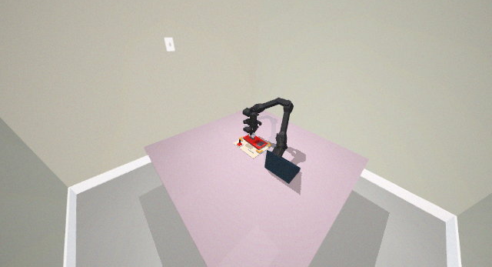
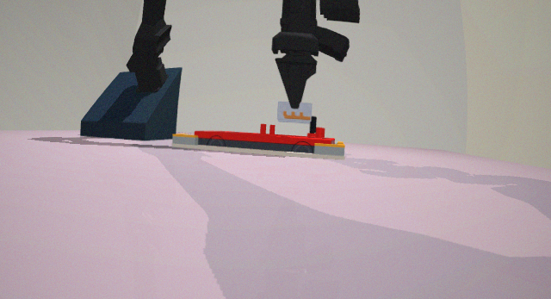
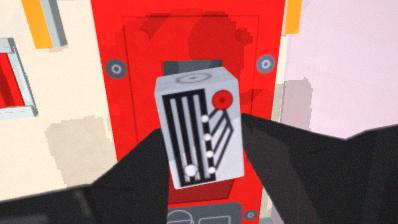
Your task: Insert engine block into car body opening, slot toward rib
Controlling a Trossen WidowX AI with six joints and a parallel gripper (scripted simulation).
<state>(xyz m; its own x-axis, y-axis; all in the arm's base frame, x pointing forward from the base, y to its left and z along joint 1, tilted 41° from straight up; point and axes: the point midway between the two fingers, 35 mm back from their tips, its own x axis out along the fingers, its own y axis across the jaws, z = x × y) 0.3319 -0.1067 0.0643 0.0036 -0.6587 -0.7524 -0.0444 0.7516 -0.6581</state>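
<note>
Now: gripper tip 1 cm above the engine block. The rest, counted from my gripper tip: beige plate (5 cm below, 4 cm behind, 3 cm to the left); then black peg (13 cm to the left, 3 cm below, 2 cm ahead).
</note>
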